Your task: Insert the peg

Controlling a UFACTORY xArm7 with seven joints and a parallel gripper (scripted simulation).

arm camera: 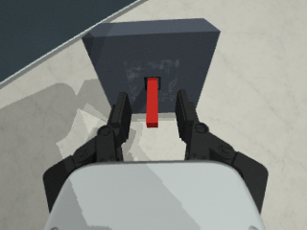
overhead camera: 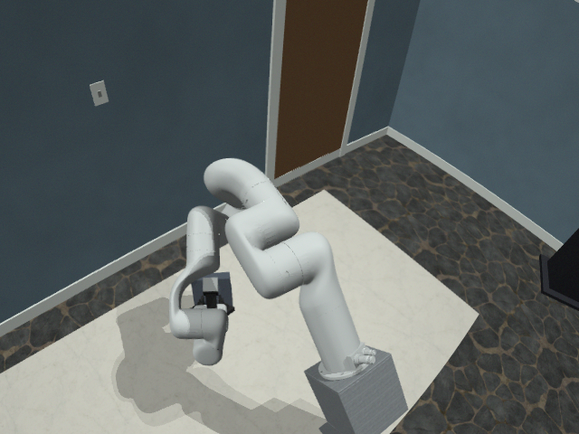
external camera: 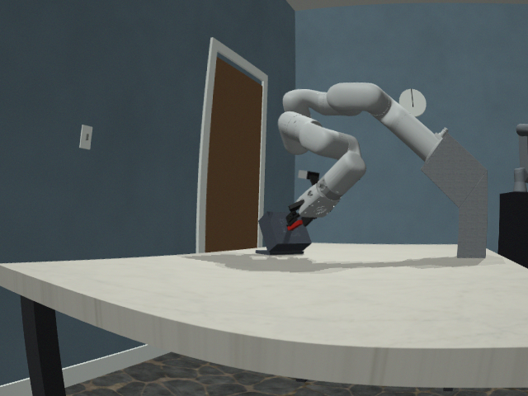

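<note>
Right now my hand is 2 cm short of the red peg, 2 cm to the left of it and 2 cm above it.
</note>
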